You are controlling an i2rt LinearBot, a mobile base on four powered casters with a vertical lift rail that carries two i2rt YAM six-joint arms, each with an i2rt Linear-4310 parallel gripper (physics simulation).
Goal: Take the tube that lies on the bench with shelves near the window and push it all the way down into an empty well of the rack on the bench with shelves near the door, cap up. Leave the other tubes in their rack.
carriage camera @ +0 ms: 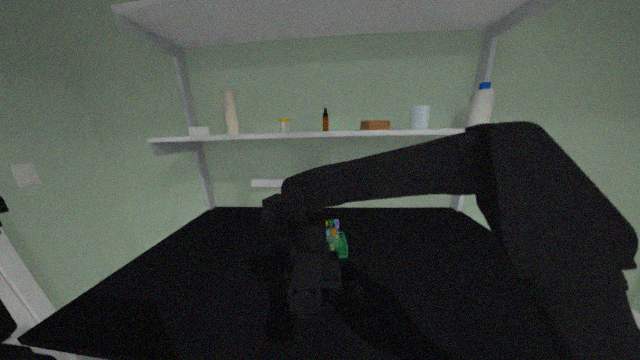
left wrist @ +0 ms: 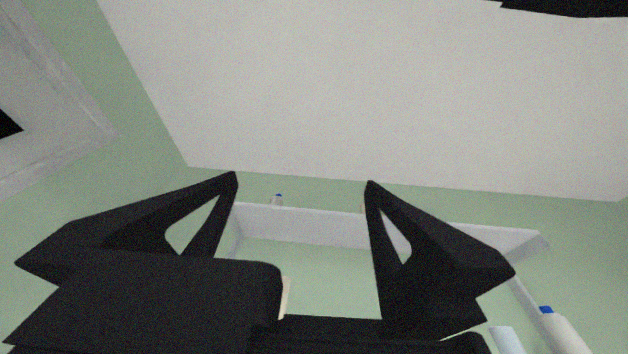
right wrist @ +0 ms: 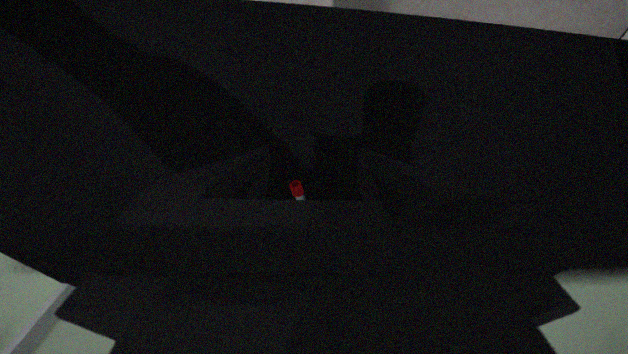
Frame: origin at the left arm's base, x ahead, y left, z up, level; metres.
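Seen in the pictures: left gripper, fingertip midpoint: [left wrist: 301, 182]; right gripper, fingertip midpoint: [right wrist: 314, 155].
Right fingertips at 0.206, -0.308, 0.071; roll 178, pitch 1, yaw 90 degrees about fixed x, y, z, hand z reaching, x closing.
Observation:
A point is followed by its place in that frame, as x, y, z.
The loose tube [right wrist: 296, 188] @(0.339, -0.329, -0.030) shows in the right wrist view as a red cap and a short pale piece, seen in the gap between the fingers; the rest is hidden by the gripper. My right gripper [right wrist: 314, 155] @(0.206, -0.308, 0.071) is part open and empty, above the dark bench. In the carriage camera it hides the loose tube and most of the green rack [carriage camera: 343, 246] @(0.455, -0.391, 0.008). Several capped tubes [carriage camera: 332, 231] @(0.459, -0.351, 0.068) stand in that rack. My left gripper [left wrist: 301, 182] @(0.017, 0.009, 0.441) is wide open and empty, up in the air. The rack on the bench near the door cannot be made out.
The black bench top [carriage camera: 175, 260] @(0.431, 0.256, -0.048) lies under a shelf [carriage camera: 310, 134] @(0.587, -0.275, 0.401) holding a cream cylinder [carriage camera: 230, 112] @(0.686, 0.074, 0.500), an amber bottle [carriage camera: 325, 121] @(0.680, -0.331, 0.449), a brown box [carriage camera: 375, 125] @(0.724, -0.551, 0.428) and a blue-capped bottle [carriage camera: 482, 106] @(0.678, -0.965, 0.494). The right arm [carriage camera: 400, 172] @(0.113, -0.415, 0.373) crosses in front of the shelf and bench. Part of the left arm shows at the left edge.

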